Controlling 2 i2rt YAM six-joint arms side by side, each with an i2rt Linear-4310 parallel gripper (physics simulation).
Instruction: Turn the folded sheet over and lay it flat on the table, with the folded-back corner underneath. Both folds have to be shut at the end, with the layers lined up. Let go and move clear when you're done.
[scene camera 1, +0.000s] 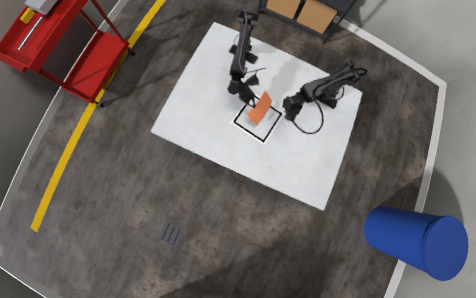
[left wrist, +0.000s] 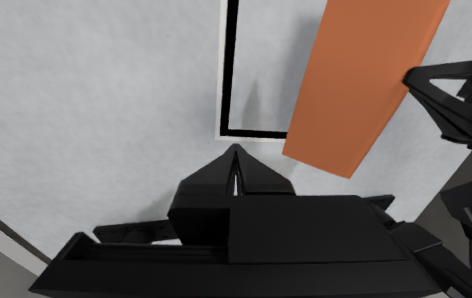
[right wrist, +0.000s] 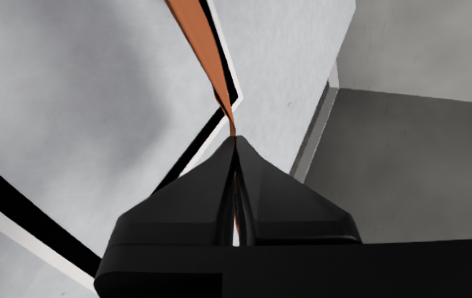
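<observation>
The orange folded sheet (scene camera 1: 260, 108) (left wrist: 365, 80) (right wrist: 204, 42) is held up over the black-outlined square; a shadow lies beside it on the white surface. The face seen in the left wrist view is smooth, with no corner flap showing on it. In the right wrist view the sheet is nearly edge-on and its layers look slightly apart near the fingertips. My right gripper (right wrist: 235, 148) (left wrist: 406, 75) is shut on the sheet's long edge. My left gripper (left wrist: 235, 149) is shut and empty, outside the square's edge and apart from the sheet. Whether the folds are fully shut is hard to tell.
The black-outlined square (scene camera 1: 248, 132) (left wrist: 228, 75) lies on the white table top (scene camera 1: 210, 120). A dark shelf unit with cardboard boxes (scene camera 1: 317, 16) stands behind the arms. A red cart (scene camera 1: 95, 65) is at the upper left, and a blue barrel (scene camera 1: 405, 232) is at the lower right.
</observation>
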